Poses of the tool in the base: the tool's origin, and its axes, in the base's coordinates. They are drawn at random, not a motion.
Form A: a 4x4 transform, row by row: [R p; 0 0 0 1], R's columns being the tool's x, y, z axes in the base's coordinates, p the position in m. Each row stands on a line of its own.
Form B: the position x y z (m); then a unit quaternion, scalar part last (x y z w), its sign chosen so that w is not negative. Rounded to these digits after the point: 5 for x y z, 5 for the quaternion. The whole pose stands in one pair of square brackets.
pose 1, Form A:
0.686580, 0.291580, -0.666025, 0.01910
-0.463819, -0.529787, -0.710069, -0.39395
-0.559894, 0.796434, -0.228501, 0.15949
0, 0, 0, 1
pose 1, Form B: [0.01910, -0.39395, 0.15949, 0.78180, -0.05508, -0.39202, 0.48174]
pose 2, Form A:
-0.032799, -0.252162, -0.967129, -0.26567
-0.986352, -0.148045, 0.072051, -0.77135
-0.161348, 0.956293, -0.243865, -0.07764
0, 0, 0, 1
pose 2, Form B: [-0.26567, -0.77135, -0.07764, 0.58290, -0.53118, -0.48399, 0.37924]
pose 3, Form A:
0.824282, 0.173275, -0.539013, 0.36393
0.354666, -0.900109, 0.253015, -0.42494
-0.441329, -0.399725, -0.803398, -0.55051
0, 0, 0, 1
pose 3, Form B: [0.36393, -0.42494, -0.55051, -0.93912, -0.14054, 0.26097, 0.17376]
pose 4, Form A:
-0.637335, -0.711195, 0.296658, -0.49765
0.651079, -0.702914, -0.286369, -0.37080
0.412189, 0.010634, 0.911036, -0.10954
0, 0, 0, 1
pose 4, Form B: [-0.49765, -0.37080, -0.10954, 0.19656, -0.07646, 0.90157, 0.37775]
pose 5, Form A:
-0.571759, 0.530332, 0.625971, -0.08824
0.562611, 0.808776, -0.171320, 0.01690
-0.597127, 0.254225, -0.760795, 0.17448
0, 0, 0, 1
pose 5, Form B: [-0.08824, 0.01690, 0.17448, 0.30833, 0.88619, 0.02339, 0.34504]
